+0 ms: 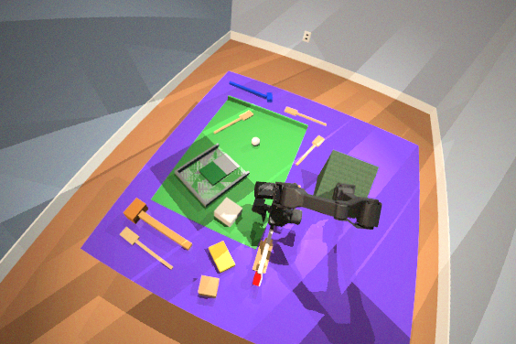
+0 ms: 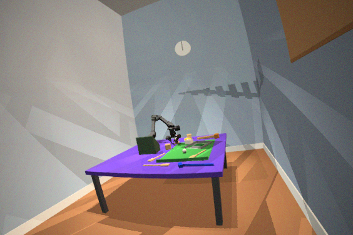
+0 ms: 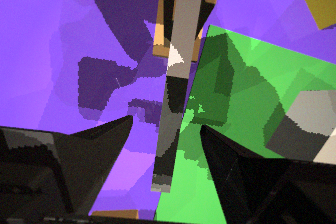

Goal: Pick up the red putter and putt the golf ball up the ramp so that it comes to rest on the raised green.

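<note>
My gripper tip is 11 cm to the right of the red putter and 3 cm below it. The rest, counted from my gripper tip: yellow block 15 cm ahead, 18 cm to the left, 1 cm below; then white block 18 cm ahead, 1 cm to the left; then green mat 23 cm ahead, 28 cm to the right, 3 cm below.
</note>
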